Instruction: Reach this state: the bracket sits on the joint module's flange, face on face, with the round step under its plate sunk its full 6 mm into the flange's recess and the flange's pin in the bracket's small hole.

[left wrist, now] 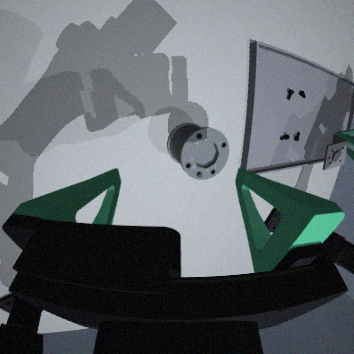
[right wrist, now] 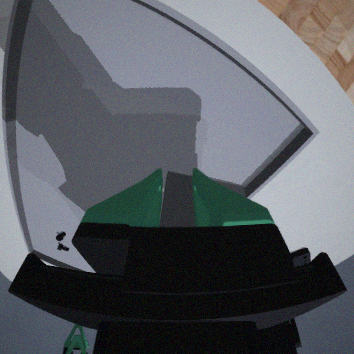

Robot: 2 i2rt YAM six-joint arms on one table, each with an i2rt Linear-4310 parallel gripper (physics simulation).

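Places are measured from the left arm's base along level axes (x right, y ahead, z up), in millimetres.
Pixels of known places: left gripper, fingertip midpoint: (left wrist: 177, 174) (right wrist: 77, 327); right gripper, fingertip midpoint: (left wrist: 336, 136) (right wrist: 176, 174).
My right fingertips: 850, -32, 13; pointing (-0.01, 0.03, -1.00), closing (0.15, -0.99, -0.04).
Behind a point stands the place of what it marks, as x, y, z.
The joint module (left wrist: 201, 152) @(446, 133, 54) lies on the table with its round flange face and hexagonal recess turned toward the left wrist camera. My left gripper (left wrist: 177, 174) @(402, 154, 111) is open and empty, its green fingers wide apart just short of the module. The bracket (left wrist: 335, 154) @(786, -47, 45) rests at the near corner of the grey tray (left wrist: 298, 109) @(695, 92, 4), with my right gripper's fingertips (left wrist: 345, 137) at it. In the right wrist view my right gripper (right wrist: 176, 174) @(850, -32, 13) has its fingers drawn narrow. The bracket's grey upright part (right wrist: 178, 198) @(841, -36, 30) fills the slot between them, with thin slits at its sides.
Small black screws lie on the tray in two pairs (left wrist: 295, 94) @(690, 124, 4) (left wrist: 291, 136) @(665, 44, 4), and one pair shows in the right wrist view (right wrist: 61, 241) @(679, 132, 4). The tray has a raised dark rim (right wrist: 277, 161) @(875, -111, 10). Wooden floor (right wrist: 326, 35) shows beyond the table edge.
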